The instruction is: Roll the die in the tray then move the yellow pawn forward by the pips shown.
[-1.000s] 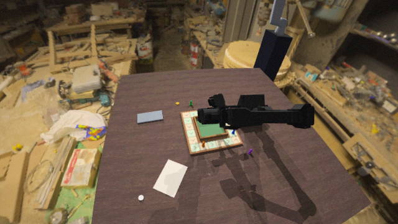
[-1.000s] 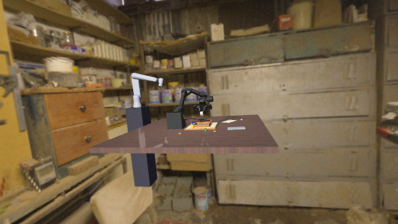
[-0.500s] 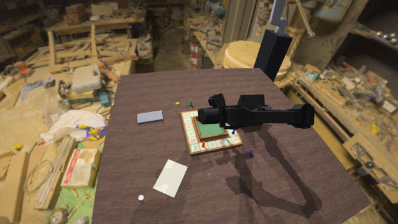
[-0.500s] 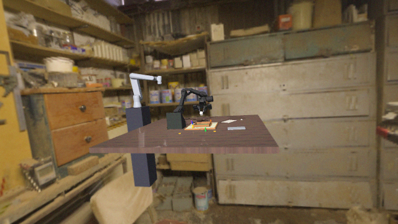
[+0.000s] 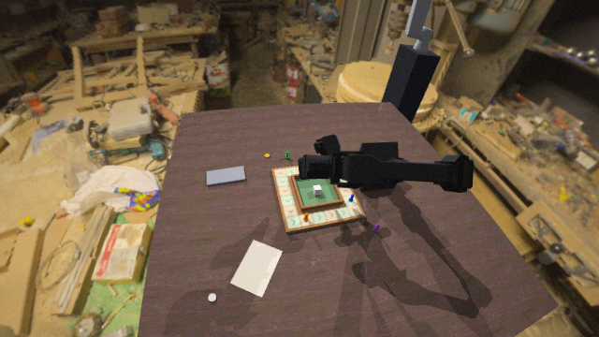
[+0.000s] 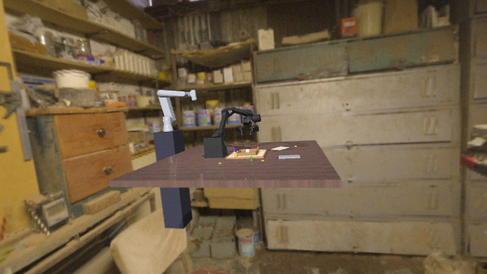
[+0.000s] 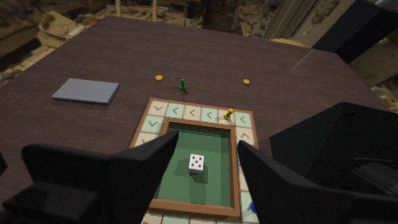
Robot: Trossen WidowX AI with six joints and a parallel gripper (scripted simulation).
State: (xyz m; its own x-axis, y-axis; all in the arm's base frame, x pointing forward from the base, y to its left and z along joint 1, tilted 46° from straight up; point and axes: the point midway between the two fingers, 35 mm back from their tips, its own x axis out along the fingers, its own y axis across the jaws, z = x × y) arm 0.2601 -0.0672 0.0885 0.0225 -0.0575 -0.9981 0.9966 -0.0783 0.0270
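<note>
Right now my gripper tip is 12 cm above the yellow pawn, 11 cm to the left of it and 7 cm past it. The rest, counted from my gripper tip: blue pawn (12 cm below, 11 cm behind, 7 cm to the left); white die (10 cm below, 1 cm to the left); green tray (14 cm below).
</note>
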